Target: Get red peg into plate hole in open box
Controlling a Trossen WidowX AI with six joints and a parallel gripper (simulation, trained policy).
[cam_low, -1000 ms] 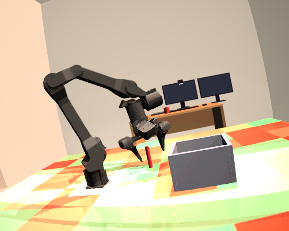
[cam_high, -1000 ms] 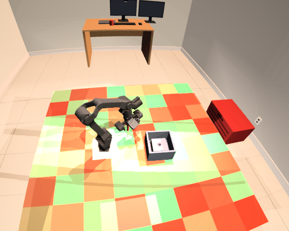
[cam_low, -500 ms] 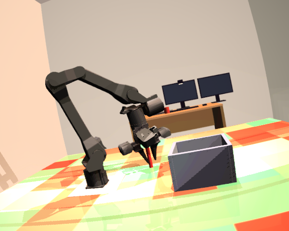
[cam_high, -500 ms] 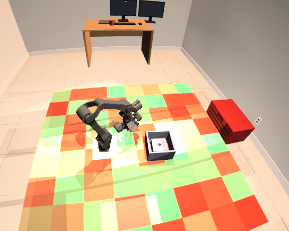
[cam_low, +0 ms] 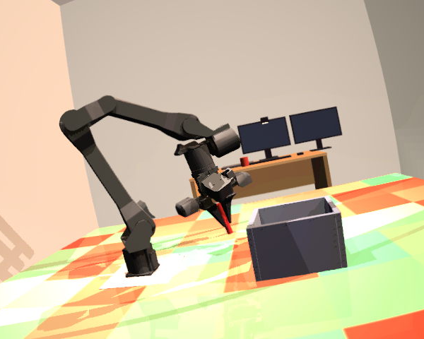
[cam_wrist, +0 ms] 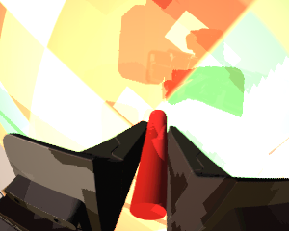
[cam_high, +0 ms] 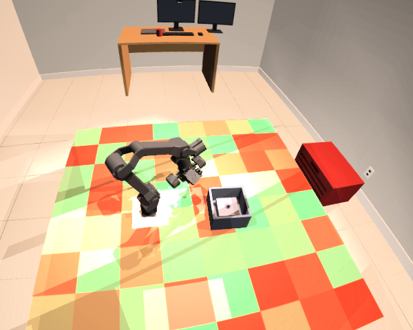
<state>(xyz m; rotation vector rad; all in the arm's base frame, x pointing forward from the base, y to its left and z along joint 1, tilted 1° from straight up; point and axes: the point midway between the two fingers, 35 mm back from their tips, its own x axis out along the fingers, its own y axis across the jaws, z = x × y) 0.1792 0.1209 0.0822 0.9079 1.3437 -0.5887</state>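
The pale plate lies 16 cm to the right of my gripper tip, 16 cm ahead of it and 1 cm below it. Round my gripper tip: red peg: 2 cm above; then box: 16 cm to the right, 16 cm ahead, 3 cm below.
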